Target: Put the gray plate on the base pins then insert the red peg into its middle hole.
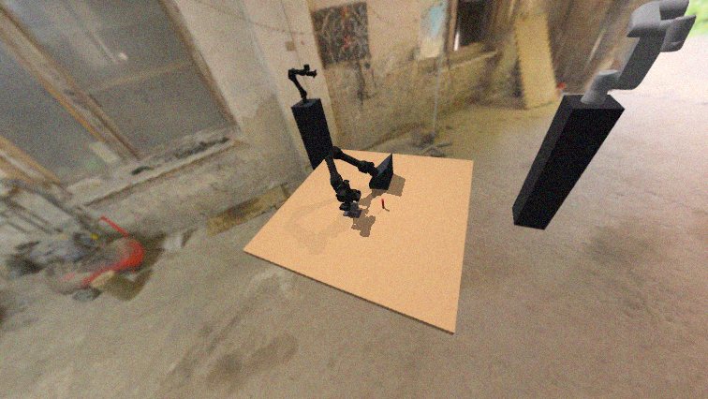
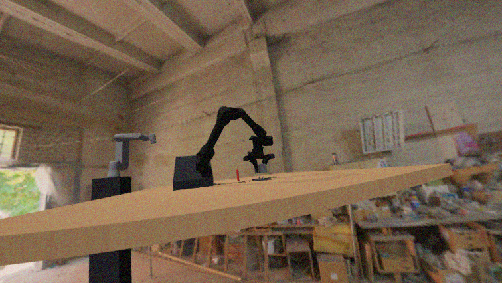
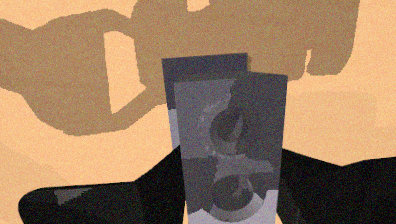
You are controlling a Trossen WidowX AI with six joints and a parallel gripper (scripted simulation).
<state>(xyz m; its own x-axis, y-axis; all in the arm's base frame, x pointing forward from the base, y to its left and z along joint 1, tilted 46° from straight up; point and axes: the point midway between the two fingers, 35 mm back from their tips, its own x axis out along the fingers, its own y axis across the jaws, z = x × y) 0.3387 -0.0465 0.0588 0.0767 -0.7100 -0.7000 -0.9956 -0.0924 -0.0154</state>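
Right now the dark base is 4 cm below my gripper tip. Also, from my gripper tip: red peg 20 cm to the left, 10 cm behind, 1 cm below; then gray plate 3 cm above.
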